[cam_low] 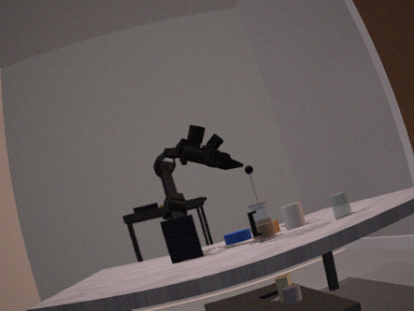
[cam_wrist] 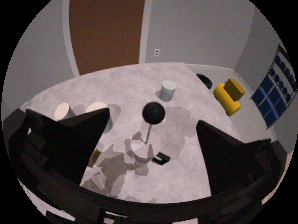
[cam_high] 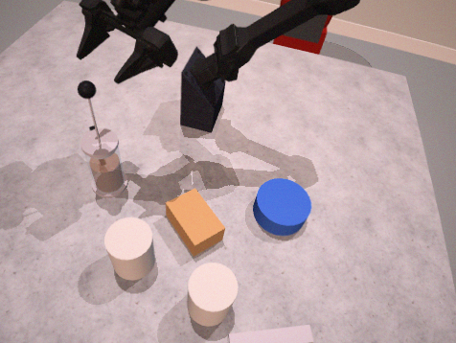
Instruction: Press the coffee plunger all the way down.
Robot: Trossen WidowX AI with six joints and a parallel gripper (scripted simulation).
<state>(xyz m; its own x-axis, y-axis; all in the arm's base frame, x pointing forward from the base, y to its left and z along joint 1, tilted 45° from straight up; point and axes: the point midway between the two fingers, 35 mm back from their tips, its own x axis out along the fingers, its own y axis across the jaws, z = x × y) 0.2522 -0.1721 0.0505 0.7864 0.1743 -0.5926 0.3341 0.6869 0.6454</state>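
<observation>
Now: the glass coffee press 160 mm below my gripper tip, 20 mm to the right of it and 10 mm ahead of it. The rest, counted from my gripper tip: orange block (260 mm below, 200 mm to the left, 60 mm ahead); then blue disc (370 mm to the left, 260 mm below, 40 mm behind).
</observation>
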